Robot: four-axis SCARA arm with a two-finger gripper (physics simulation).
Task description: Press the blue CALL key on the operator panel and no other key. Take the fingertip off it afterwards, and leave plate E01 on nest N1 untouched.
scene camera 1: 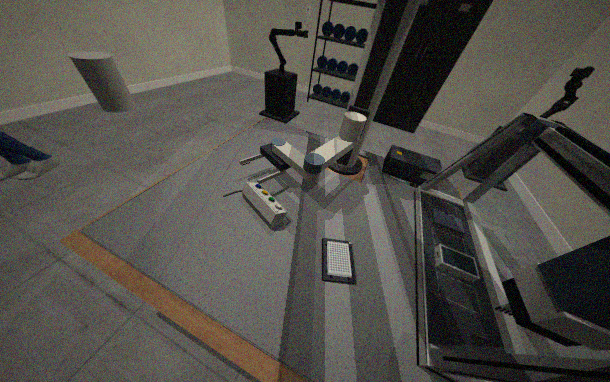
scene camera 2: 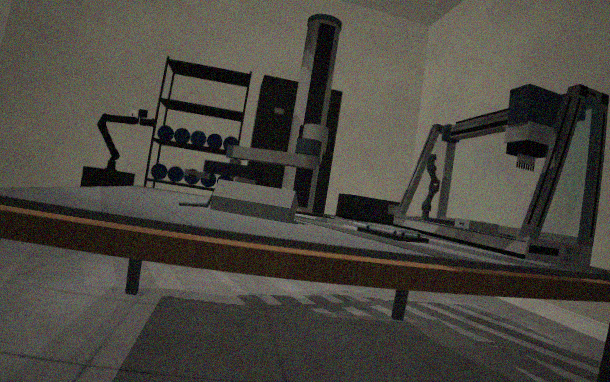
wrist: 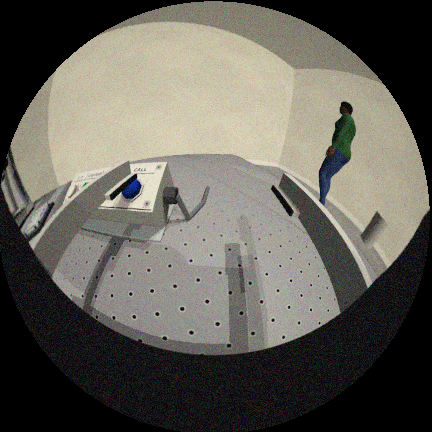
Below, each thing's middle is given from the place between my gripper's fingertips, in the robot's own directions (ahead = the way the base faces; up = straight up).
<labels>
My gripper is now 52 cm to the right of the well plate (scene camera 1: 338,258), 16 cm short of it and 7 cm above it.
</labels>
